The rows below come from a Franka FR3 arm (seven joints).
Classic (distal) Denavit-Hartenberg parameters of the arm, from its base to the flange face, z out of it. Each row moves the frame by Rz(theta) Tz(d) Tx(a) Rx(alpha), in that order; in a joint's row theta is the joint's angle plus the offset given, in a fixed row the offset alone. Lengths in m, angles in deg.
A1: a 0, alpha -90, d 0.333, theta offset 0
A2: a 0, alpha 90, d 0, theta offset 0
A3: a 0.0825, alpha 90, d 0.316, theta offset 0
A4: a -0.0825, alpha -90, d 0, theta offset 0
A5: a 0, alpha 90, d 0.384, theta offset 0
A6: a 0.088, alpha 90, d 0, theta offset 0
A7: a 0, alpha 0, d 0.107, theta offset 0
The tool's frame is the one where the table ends.
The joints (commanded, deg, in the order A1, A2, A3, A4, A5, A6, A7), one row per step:
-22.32 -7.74 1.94 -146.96 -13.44 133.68 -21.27
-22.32 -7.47 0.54 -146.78 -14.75 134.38 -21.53
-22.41 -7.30 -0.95 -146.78 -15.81 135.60 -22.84
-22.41 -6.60 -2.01 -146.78 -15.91 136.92 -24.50
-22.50 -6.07 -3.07 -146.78 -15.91 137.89 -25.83
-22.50 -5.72 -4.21 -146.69 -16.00 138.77 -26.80
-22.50 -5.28 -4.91 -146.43 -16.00 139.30 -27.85
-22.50 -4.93 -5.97 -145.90 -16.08 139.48 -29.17
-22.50 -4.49 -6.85 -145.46 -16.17 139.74 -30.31
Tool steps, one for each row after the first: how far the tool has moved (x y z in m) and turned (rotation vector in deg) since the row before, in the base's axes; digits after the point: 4 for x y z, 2 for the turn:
-0.0015 -0.0104 0.0002 -0.68 -0.32 -0.03
-0.0023 -0.0112 0.0004 -0.46 -0.64 0.73
-0.0010 -0.0073 -0.0036 0.25 -0.40 0.88
-0.0021 -0.0079 -0.0027 0.24 -0.29 0.33
-0.0018 -0.0081 -0.0009 0.04 -0.48 0.04
-0.0002 -0.0055 -0.0009 0.08 -0.20 0.42
-0.0008 -0.0087 0.0011 0.00 -0.14 0.33
-0.0007 -0.0073 -0.0001 0.00 -0.06 0.36

